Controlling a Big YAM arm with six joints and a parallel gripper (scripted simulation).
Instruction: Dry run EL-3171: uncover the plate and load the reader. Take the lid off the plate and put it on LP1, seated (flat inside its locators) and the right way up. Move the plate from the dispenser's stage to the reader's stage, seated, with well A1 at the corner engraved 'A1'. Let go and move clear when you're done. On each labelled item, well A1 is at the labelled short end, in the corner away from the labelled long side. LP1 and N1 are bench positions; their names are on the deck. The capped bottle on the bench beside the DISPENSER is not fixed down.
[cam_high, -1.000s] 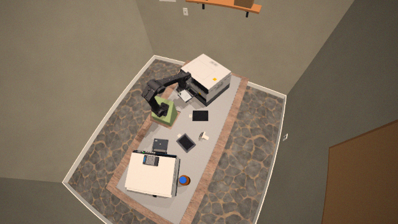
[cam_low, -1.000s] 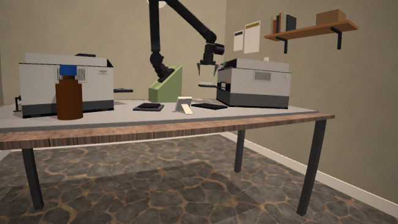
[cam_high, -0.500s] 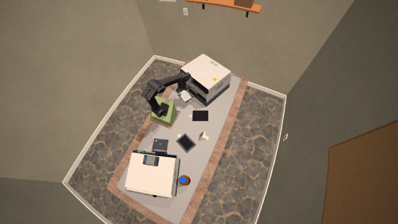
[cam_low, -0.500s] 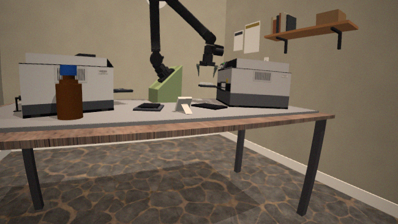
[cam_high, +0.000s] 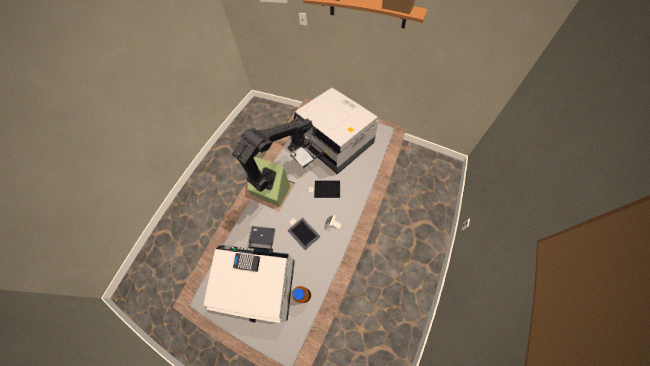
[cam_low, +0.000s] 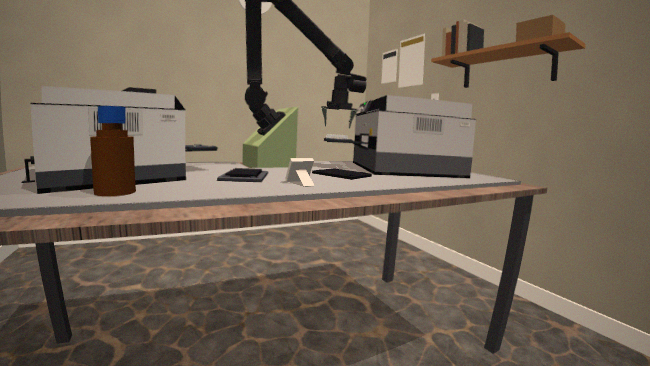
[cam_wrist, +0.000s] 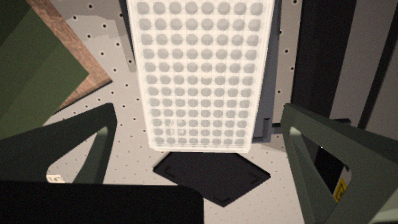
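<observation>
The lidded white well plate lies 5 cm below my hand. The rest, counted from my hand: black pad (22 cm ahead, 9 cm to the right, 17 cm below); then dark lid (22 cm ahead, 42 cm to the right, 16 cm below); then grey pad (22 cm ahead, 42 cm to the right, 17 cm below).
</observation>
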